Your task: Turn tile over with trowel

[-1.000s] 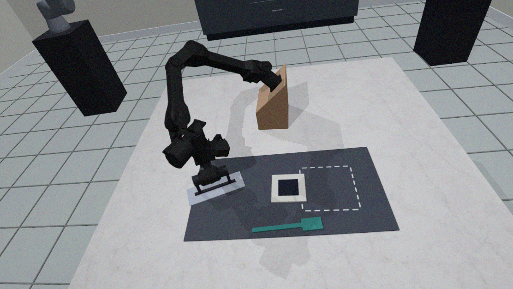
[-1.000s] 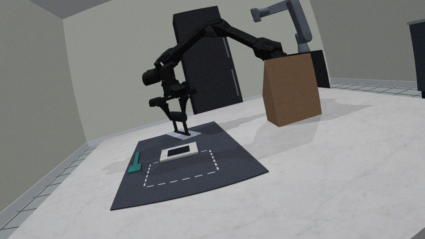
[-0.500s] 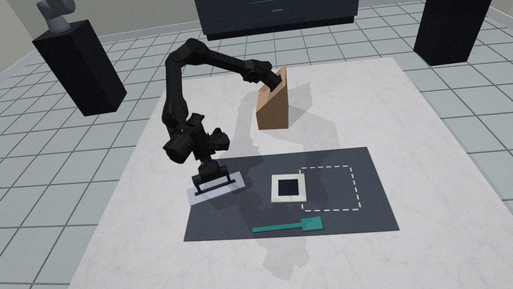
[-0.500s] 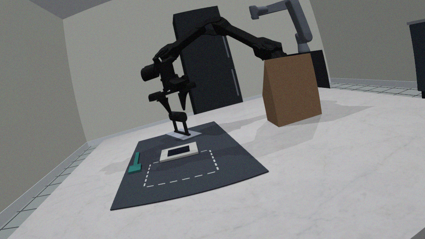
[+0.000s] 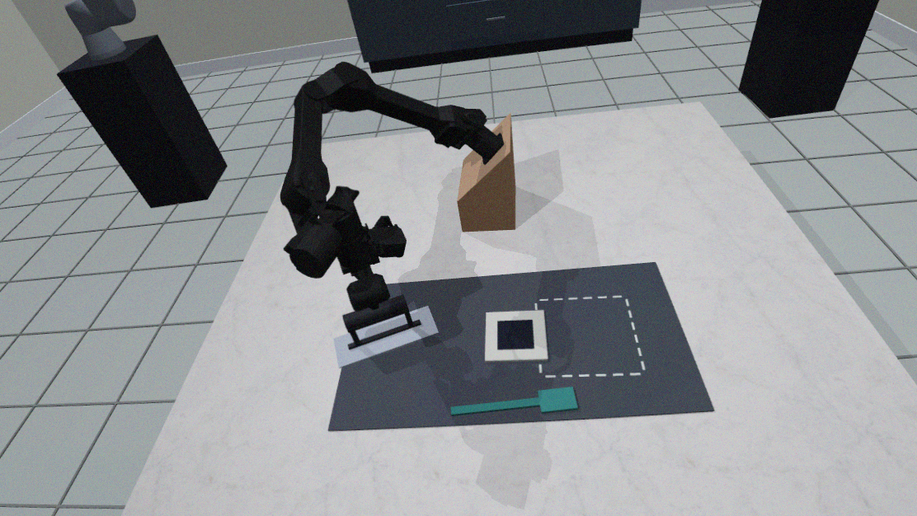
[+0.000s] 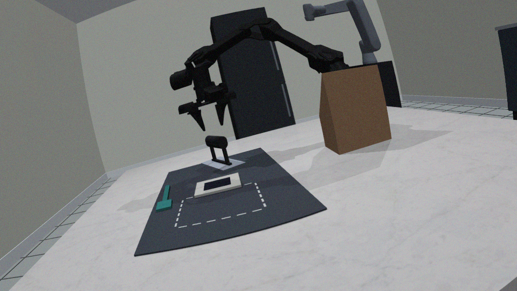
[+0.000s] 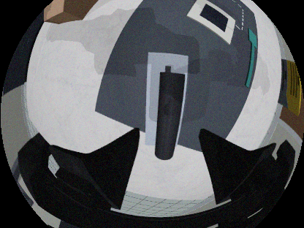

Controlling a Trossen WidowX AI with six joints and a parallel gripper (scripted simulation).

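Right now the trowel is 20 mm to the left of my gripper tip and 80 mm below it. The rest, counted from my gripper tip: dark mat (40 mm ahead, 240 mm to the left, 130 mm below); then tile (40 mm ahead, 250 mm to the left, 110 mm below); then teal flat tool (180 mm ahead, 250 mm to the left, 110 mm below).
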